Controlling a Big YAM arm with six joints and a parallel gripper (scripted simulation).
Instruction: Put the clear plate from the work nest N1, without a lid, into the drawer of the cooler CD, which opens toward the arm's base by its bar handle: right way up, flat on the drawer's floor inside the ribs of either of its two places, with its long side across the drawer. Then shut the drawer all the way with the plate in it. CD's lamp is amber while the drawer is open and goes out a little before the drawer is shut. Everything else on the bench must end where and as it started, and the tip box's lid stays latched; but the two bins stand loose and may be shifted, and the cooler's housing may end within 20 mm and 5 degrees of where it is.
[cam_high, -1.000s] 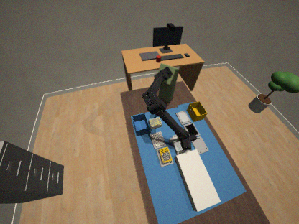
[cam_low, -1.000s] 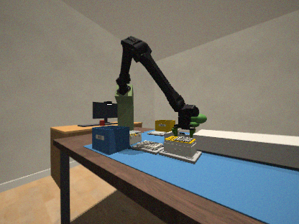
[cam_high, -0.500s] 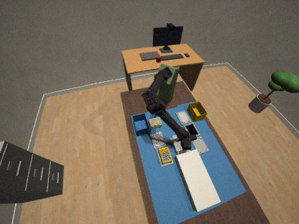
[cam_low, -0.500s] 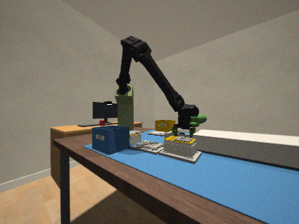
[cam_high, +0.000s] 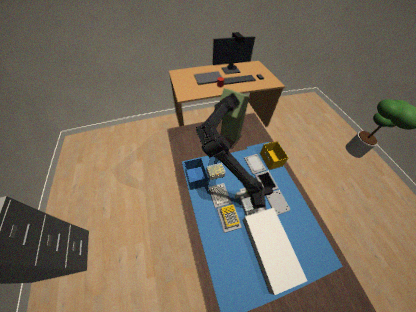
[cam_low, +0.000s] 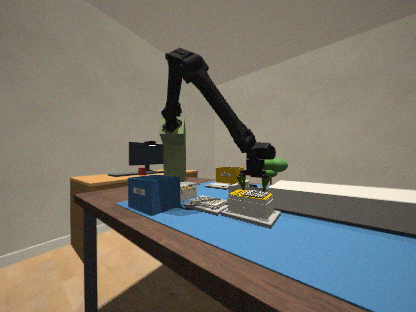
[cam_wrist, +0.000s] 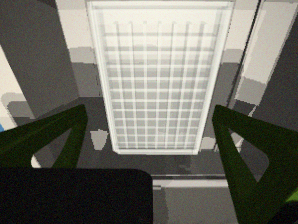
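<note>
Now: the clear plate 2 cm below my hand and 1 cm ahead of it. Also, from my hand: yellow-topped tip box 19 cm to the right, 3 cm behind, 1 cm above; cooler drawer 4 cm ahead, 2 cm below, 1 cm to the right; grey work nest 16 cm to the left, 12 cm ahead, 4 cm below.
</note>
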